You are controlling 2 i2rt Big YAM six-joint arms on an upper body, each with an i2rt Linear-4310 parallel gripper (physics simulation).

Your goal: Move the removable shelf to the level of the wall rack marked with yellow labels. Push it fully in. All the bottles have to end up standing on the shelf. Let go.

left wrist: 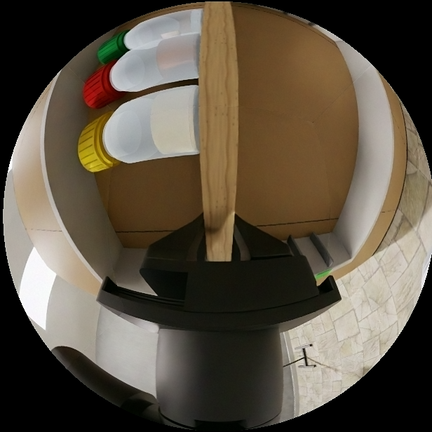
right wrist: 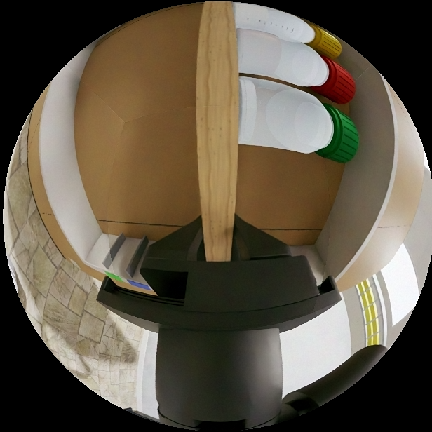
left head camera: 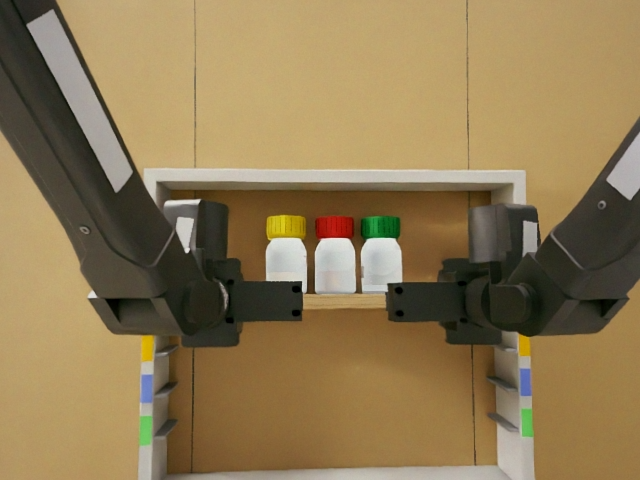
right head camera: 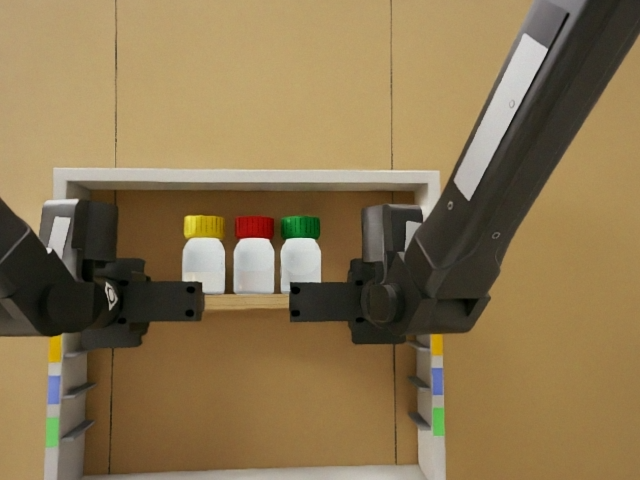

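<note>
The wooden shelf (left head camera: 343, 301) (right head camera: 247, 301) (left wrist: 219, 125) (right wrist: 217, 125) lies level inside the rack, above the yellow labels (left head camera: 147, 347) (right head camera: 436, 344). The yellow-capped bottle (left head camera: 286, 258) (right head camera: 203, 258) (left wrist: 130, 130), red-capped bottle (left head camera: 334, 263) (right head camera: 253, 263) (right wrist: 285, 55) and green-capped bottle (left head camera: 381, 260) (right head camera: 300, 258) (right wrist: 285, 117) stand upright on it. My left gripper (left head camera: 235, 301) (left wrist: 217, 216) is shut on its front edge near the left end. My right gripper (left head camera: 452, 301) (right wrist: 218, 216) is shut on it near the right end. The shelf's ends are hidden behind the grippers.
The white wall rack (left head camera: 336, 176) (right head camera: 248, 176) frames the shelf, with side walls close beyond both grippers. Below the yellow labels are blue labels (left head camera: 147, 388) (right head camera: 437, 381) and green labels (left head camera: 145, 430) (right head camera: 438, 421), with thin grey support ledges on the inner side walls.
</note>
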